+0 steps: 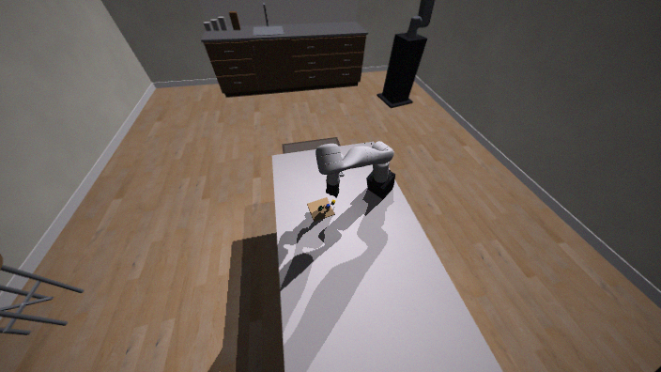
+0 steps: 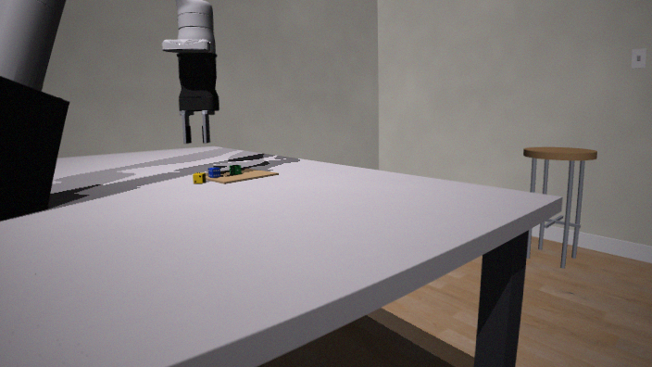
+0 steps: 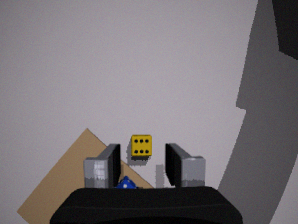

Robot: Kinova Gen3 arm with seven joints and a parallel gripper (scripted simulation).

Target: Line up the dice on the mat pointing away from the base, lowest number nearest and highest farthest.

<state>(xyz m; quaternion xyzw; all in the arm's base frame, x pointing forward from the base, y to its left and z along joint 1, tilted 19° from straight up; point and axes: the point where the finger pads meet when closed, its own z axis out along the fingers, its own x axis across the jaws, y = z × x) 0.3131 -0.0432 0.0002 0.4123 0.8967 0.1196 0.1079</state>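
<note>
The yellow die lies 90 mm below my hand. The rest, counted from my hand: tan mat 100 mm below, 100 mm ahead, 10 mm to the left; then green die 100 mm ahead, 90 mm below, 10 mm to the left; then blue die 90 mm below, 50 mm ahead, 20 mm to the left.
</note>
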